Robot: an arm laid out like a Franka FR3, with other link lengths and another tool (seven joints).
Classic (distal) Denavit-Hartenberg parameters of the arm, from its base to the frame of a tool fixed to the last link. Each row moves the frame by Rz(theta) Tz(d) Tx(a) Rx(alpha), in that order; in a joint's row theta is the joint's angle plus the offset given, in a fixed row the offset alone. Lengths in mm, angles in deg.
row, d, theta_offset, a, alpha
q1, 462.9, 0, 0, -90
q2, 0, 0, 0, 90
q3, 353.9, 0, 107.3, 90
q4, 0, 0, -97.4, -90
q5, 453.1, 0, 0, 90
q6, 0, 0, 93.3, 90
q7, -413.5, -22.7, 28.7, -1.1
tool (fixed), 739.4, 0, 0, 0
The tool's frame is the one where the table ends.
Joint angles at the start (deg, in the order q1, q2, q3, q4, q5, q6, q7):
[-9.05, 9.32, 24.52, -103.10, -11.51, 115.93, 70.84]
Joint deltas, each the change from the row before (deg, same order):
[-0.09, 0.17, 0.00, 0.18, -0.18, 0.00, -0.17]
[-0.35, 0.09, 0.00, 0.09, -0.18, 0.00, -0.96]
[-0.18, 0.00, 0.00, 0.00, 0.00, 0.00, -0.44]
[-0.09, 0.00, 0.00, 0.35, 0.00, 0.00, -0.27]
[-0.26, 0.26, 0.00, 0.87, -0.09, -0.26, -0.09]
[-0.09, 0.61, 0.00, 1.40, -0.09, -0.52, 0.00]
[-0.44, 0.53, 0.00, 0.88, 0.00, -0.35, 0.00]
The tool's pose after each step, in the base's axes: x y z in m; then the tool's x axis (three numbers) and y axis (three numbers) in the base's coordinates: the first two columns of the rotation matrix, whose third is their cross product. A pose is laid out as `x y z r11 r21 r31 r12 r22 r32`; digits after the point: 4 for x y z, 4 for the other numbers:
0.7414 0.1201 0.4088 0.8726 -0.4682 0.1391 -0.4780 -0.8772 0.0454
0.7434 0.1153 0.4088 0.8780 -0.4576 0.1403 -0.4678 -0.8825 0.0492
0.7439 0.1131 0.4088 0.8801 -0.4536 0.1401 -0.4638 -0.8845 0.0503
0.7465 0.1123 0.4124 0.8806 -0.4514 0.1444 -0.4617 -0.8858 0.0469
0.7513 0.1089 0.4176 0.8778 -0.4551 0.1492 -0.4656 -0.8840 0.0427
0.7575 0.1076 0.4233 0.8753 -0.4591 0.1520 -0.4693 -0.8823 0.0372
0.7618 0.1018 0.4249 0.8708 -0.4680 0.1504 -0.4777 -0.8779 0.0342

